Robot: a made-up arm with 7 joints.
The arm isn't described. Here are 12 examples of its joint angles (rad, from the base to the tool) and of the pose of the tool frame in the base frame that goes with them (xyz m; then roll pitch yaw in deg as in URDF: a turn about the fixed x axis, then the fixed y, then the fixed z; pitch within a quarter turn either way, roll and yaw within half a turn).
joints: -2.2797 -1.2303 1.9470 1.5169 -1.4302 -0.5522 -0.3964
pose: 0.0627 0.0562 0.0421 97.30 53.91 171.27
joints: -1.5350 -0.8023 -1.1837 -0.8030 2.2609 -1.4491 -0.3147
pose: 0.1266 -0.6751 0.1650 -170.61 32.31 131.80
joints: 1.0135 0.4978 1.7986 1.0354 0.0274 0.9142 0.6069
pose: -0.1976 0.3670 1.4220 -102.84 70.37 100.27
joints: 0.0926 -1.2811 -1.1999 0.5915 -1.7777 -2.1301 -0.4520
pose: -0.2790 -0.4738 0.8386 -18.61 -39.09 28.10
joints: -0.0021 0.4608 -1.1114 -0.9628 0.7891 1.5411 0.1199
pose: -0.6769 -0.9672 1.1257 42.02 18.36 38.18
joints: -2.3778 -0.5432 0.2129 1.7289 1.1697 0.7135 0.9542
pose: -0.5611 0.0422 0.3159 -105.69 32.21 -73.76
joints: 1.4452 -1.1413 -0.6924 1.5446 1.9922 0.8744 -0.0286
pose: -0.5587 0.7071 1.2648 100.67 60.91 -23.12
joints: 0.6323 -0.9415 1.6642 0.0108 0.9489 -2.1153 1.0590
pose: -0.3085 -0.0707 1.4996 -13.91 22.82 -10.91
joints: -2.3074 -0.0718 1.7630 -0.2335 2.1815 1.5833 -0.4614
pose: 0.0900 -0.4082 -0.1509 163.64 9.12 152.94
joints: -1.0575 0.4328 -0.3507 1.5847 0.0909 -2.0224 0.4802
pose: -0.1840 -0.7827 0.9262 136.07 37.22 90.09
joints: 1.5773 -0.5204 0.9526 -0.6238 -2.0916 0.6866 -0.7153
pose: -0.5210 0.6651 0.9330 -169.30 -24.48 18.29
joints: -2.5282 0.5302 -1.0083 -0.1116 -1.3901 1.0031 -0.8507
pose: 0.0776 0.1592 -0.3542 34.53 -68.57 139.75
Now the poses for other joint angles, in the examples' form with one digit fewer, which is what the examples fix.
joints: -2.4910 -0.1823 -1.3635 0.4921 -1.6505 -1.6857 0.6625
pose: -0.392 0.042 0.163 46.7 16.9 -0.7
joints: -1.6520 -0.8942 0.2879 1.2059 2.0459 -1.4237 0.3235
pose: -0.083 -0.536 0.101 34.3 -12.6 156.5
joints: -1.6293 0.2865 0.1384 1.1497 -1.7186 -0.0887 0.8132
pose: -0.522 -0.517 0.147 1.2 -21.3 -35.2
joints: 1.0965 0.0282 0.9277 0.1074 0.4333 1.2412 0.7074
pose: -0.064 -0.023 1.605 -77.7 39.3 97.6
